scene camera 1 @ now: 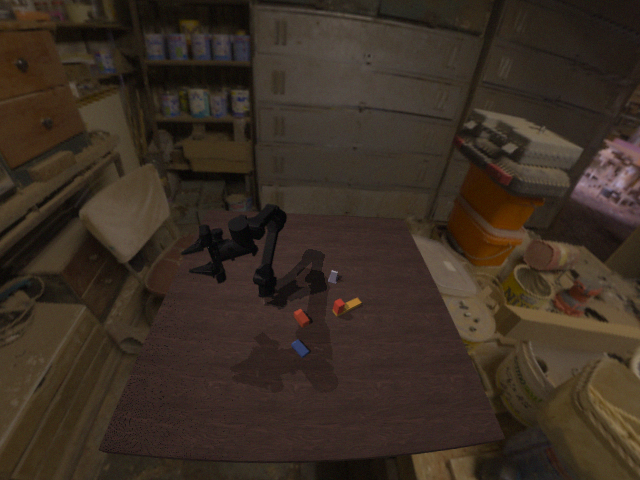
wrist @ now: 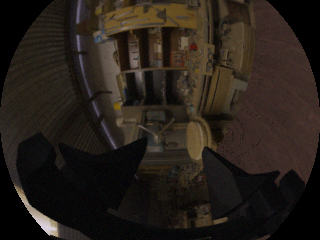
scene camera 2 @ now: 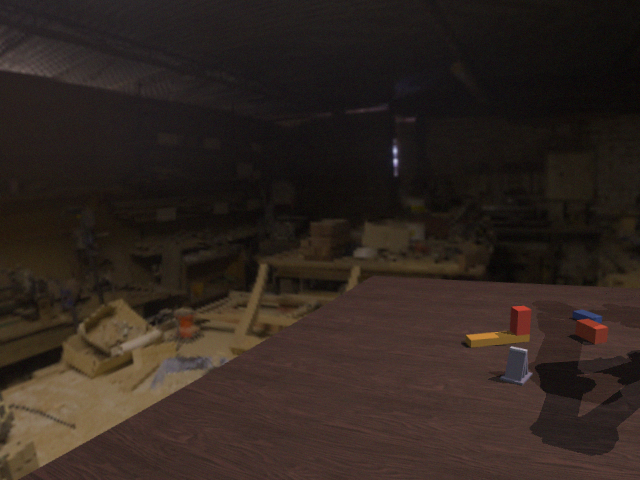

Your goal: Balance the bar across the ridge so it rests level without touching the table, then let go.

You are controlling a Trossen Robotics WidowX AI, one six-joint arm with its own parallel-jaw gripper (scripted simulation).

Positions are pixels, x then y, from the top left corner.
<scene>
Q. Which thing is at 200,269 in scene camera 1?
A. My gripper.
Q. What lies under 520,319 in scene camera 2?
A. A bar.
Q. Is my gripper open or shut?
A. Open.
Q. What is my gripper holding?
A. Nothing.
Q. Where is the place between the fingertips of my gripper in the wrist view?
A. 176,146
</scene>
